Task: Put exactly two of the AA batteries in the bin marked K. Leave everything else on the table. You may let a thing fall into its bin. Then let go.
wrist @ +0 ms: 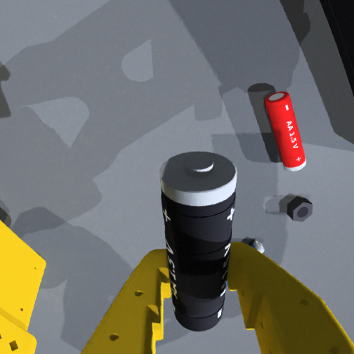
A black AA battery (197,188): 4 cm from the lens. A red AA battery (278,105) is 16 cm from the lens. The marked spots on the red AA battery and the black AA battery are 12 cm apart.
